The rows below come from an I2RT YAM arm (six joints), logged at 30 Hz.
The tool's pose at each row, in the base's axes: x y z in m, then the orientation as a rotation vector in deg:
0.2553 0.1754 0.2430 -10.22 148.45 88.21
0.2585 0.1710 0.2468 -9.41 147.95 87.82
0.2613 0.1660 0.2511 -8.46 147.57 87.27
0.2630 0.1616 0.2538 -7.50 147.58 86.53
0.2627 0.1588 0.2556 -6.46 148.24 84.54
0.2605 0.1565 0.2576 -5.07 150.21 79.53
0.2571 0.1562 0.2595 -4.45 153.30 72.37
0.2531 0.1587 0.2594 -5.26 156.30 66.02
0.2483 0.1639 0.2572 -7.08 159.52 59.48
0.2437 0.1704 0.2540 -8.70 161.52 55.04
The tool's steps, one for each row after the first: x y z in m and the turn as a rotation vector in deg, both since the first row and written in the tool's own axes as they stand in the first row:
-0.0036 0.0007 -0.0055 0.12 -0.83 0.10
-0.0069 0.0016 -0.0118 0.38 -1.69 0.28
-0.0088 0.0015 -0.0169 0.87 -2.33 0.60
-0.0087 0.0018 -0.0202 2.31 -2.96 0.92
-0.0068 0.0028 -0.0233 5.98 -3.77 1.24
-0.0038 0.0049 -0.0246 11.24 -3.95 1.21
0.0001 0.0066 -0.0226 15.91 -3.16 0.68
0.0050 0.0080 -0.0172 20.66 -1.62 -0.20
0.0098 0.0090 -0.0101 23.80 -0.42 -1.02

